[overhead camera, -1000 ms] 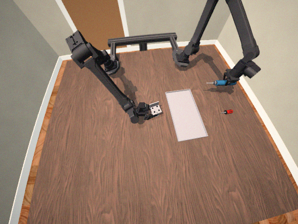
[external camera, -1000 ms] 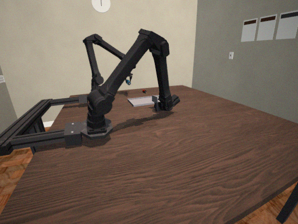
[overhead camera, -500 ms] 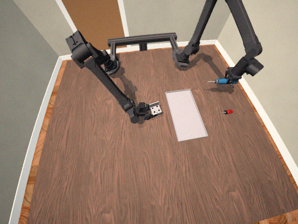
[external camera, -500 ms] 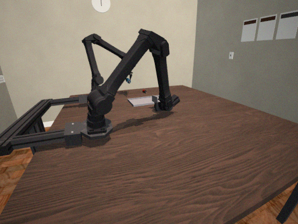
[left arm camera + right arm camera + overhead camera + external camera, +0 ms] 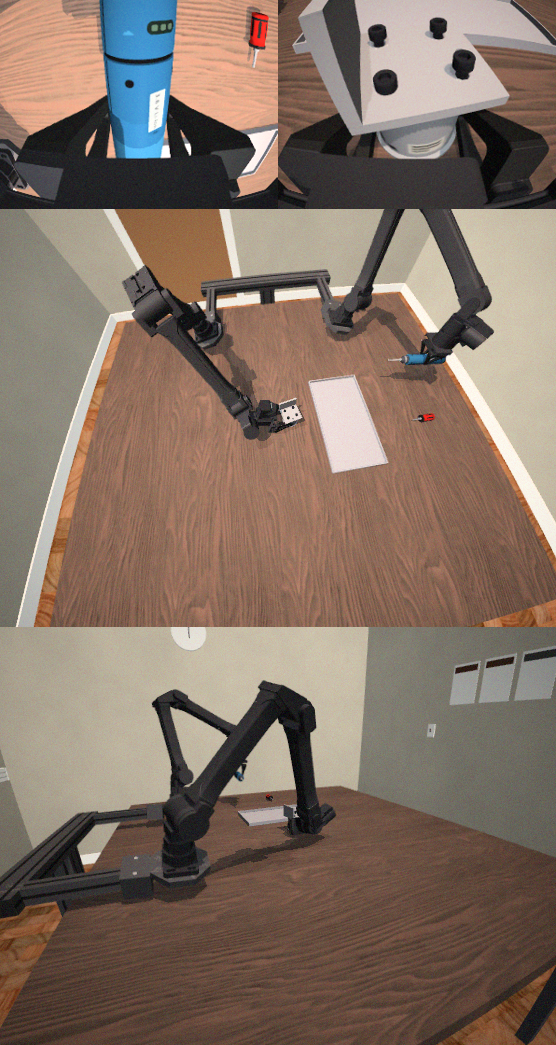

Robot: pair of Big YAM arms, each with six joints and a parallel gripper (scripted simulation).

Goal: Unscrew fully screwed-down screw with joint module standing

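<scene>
My right gripper is now 10 mm below the joint module body. The rest, counted from my right hand: bracket 50 mm above; flat tray 30 mm ahead, 230 mm to the left, 20 mm below; small red-handled screwdriver 70 mm ahead, 570 mm to the left, 10 mm below.
</scene>
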